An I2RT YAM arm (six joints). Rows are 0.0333 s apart.
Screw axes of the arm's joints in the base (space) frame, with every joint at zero. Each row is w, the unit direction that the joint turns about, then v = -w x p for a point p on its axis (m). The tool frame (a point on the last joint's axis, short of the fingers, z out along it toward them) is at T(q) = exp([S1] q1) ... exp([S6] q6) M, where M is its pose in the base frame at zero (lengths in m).
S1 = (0, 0, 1, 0, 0, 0)
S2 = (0, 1, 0, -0.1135, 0, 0.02)
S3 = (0, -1, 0, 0.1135, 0, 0.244)
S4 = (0, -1, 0, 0.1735, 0, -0.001)
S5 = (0, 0, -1, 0, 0.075, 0)
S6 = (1, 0, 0, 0, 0.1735, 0)
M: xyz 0.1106 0 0.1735 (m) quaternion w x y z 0.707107 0 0.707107 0
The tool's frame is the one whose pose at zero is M.
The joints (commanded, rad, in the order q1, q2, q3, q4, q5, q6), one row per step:
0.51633 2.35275 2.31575 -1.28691 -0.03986 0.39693
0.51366 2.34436 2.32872 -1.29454 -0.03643 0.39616
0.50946 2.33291 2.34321 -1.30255 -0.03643 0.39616
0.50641 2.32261 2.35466 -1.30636 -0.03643 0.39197
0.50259 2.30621 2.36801 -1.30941 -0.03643 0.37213
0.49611 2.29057 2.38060 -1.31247 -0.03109 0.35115
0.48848 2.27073 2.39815 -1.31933 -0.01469 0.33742
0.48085 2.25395 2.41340 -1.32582 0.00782 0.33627
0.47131 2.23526 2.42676 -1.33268 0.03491 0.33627
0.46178 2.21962 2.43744 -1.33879 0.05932 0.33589
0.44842 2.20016 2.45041 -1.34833 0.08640 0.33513
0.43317 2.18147 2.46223 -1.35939 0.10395 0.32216
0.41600 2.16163 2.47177 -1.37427 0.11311 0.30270
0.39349 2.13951 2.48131 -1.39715 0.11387 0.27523
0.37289 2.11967 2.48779 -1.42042 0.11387 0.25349
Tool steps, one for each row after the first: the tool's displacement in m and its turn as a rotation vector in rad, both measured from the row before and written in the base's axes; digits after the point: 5 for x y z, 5 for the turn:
-0.00041 -0.00184 0.00719 0.00372 -0.01371 -0.00279
-0.00060 -0.00264 0.00898 0.00878 -0.01563 -0.00420
-0.00061 -0.00200 0.00772 0.00776 -0.01639 0.00097
-0.00133 -0.00280 0.01102 0.00796 -0.02693 0.01506
-0.00080 -0.00413 0.01042 0.00190 -0.02844 0.01156
-0.00161 -0.00558 0.01345 -0.00323 -0.03673 -0.00063
-0.00138 -0.00563 0.01138 -0.00690 -0.03250 -0.01516
-0.00165 -0.00687 0.01161 -0.01047 -0.03374 -0.02051
-0.00137 -0.00652 0.00949 -0.01079 -0.02804 -0.01958
-0.00203 -0.00877 0.01152 -0.01205 -0.03132 -0.02473
-0.00221 -0.00923 0.01064 -0.01171 -0.02566 -0.01195
-0.00296 -0.00995 0.01012 -0.01066 -0.01842 -0.00457
-0.00391 -0.01226 0.01041 -0.01065 -0.01073 0.00092
-0.00412 -0.01105 0.00844 -0.00968 -0.00453 -0.00182

